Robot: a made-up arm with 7 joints. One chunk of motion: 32 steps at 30 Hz.
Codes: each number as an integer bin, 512 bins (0 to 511) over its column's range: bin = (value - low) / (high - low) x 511, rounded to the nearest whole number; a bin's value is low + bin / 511 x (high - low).
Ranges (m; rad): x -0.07..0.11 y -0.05..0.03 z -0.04..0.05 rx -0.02..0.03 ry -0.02..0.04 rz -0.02..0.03
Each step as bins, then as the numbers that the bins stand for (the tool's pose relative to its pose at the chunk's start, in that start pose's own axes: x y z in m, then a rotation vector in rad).
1 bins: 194 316 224 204 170 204
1 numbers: -0.0017 -0.0005 -0.0005 0.0000 0.0000 0.0000
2 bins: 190 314 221 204 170 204
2 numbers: -0.0031 -0.0008 -0.0011 0.0000 0.0000 0.0000
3 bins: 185 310 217 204 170 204
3 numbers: -0.0048 -0.0015 -0.0018 0.0000 0.0000 0.0000
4 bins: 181 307 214 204 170 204
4 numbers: -0.0062 -0.0019 -0.0023 0.0000 0.0000 0.0000
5 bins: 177 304 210 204 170 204
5 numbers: -0.0077 -0.0024 -0.0030 0.0000 0.0000 0.0000
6 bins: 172 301 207 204 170 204
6 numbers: -0.0094 -0.0029 -0.0035 0.0000 0.0000 0.0000
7 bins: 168 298 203 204 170 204
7 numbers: -0.0108 -0.0033 -0.0042 0.0000 0.0000 0.0000
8 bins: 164 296 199 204 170 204
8 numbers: -0.0122 -0.0037 -0.0050 0.0000 0.0000 0.0000
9 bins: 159 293 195 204 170 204
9 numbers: -0.0140 -0.0041 -0.0057 0.0000 0.0000 0.0000
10 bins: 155 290 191 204 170 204
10 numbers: -0.0154 -0.0046 -0.0064 0.0000 0.0000 0.0000
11 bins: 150 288 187 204 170 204
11 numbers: -0.0172 -0.0049 -0.0071 0.0000 0.0000 0.0000
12 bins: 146 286 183 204 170 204
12 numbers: -0.0186 -0.0052 -0.0078 0.0000 0.0000 0.0000
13 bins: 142 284 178 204 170 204
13 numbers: -0.0200 -0.0055 -0.0086 0.0000 0.0000 0.0000
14 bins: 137 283 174 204 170 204
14 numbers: -0.0217 -0.0057 -0.0094 0.0000 0.0000 0.0000
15 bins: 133 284 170 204 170 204
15 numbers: -0.0232 -0.0055 -0.0101 0.0000 0.0000 0.0000
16 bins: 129 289 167 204 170 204
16 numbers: -0.0246 -0.0048 -0.0106 0.0000 0.0000 0.0000
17 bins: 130 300 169 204 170 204
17 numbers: -0.0242 -0.0030 -0.0102 0.0000 0.0000 0.0000
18 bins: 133 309 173 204 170 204
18 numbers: -0.0232 -0.0016 -0.0095 0.0000 0.0000 0.0000
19 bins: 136 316 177 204 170 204
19 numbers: -0.0221 -0.0005 -0.0088 0.0000 0.0000 0.0000
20 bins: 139 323 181 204 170 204
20 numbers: -0.0210 0.0006 -0.0081 0.0000 0.0000 0.0000
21 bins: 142 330 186 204 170 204
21 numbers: -0.0200 0.0017 -0.0072 0.0000 0.0000 0.0000
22 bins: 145 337 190 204 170 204
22 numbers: -0.0189 0.0028 -0.0065 0.0000 0.0000 0.0000
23 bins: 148 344 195 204 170 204
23 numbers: -0.0179 0.0039 -0.0057 0.0000 0.0000 0.0000
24 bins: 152 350 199 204 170 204
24 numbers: -0.0165 0.0048 -0.0050 0.0000 0.0000 0.0000
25 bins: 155 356 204 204 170 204
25 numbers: -0.0154 0.0057 -0.0041 0.0000 0.0000 0.0000
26 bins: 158 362 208 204 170 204
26 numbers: -0.0143 0.0067 -0.0034 0.0000 0.0000 0.0000
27 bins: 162 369 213 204 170 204
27 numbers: -0.0129 0.0078 -0.0025 0.0000 0.0000 0.0000
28 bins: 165 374 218 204 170 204
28 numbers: -0.0119 0.0086 -0.0016 0.0000 0.0000 0.0000
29 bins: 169 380 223 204 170 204
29 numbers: -0.0105 0.0095 -0.0007 0.0000 0.0000 0.0000
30 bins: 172 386 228 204 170 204
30 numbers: -0.0094 0.0104 0.0002 0.0000 0.0000 0.0000
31 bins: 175 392 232 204 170 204
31 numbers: -0.0084 0.0114 0.0009 0.0000 0.0000 0.0000
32 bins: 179 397 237 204 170 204
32 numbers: -0.0069 0.0122 0.0017 0.0000 0.0000 0.0000
